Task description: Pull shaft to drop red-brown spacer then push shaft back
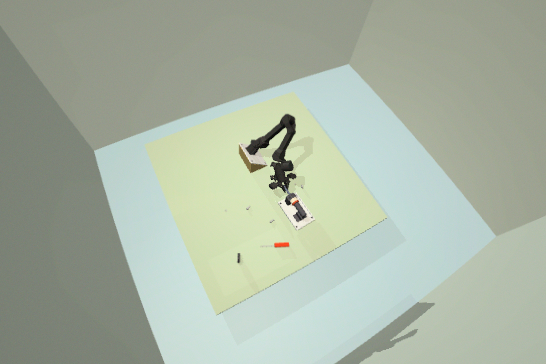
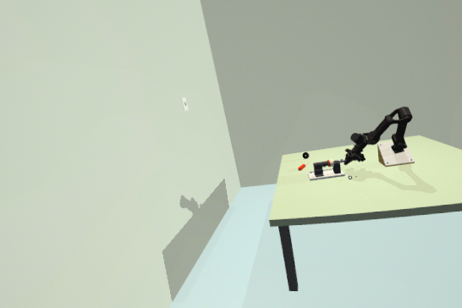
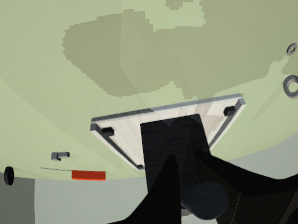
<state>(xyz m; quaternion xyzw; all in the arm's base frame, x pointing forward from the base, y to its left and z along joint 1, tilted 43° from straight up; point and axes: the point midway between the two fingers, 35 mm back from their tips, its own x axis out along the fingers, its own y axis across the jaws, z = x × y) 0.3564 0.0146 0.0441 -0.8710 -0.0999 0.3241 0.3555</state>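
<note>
Right now the shaft is 3 cm ahead of my gripper tip and 3 cm above it. Round my gripper tip: red-brown spacer: 10 cm ahead, 1 cm to the right, 2 cm above; red-handled screwdriver: 24 cm ahead, 27 cm to the right, 5 cm below; black disc: 19 cm ahead, 50 cm to the right, 2 cm below.
</note>
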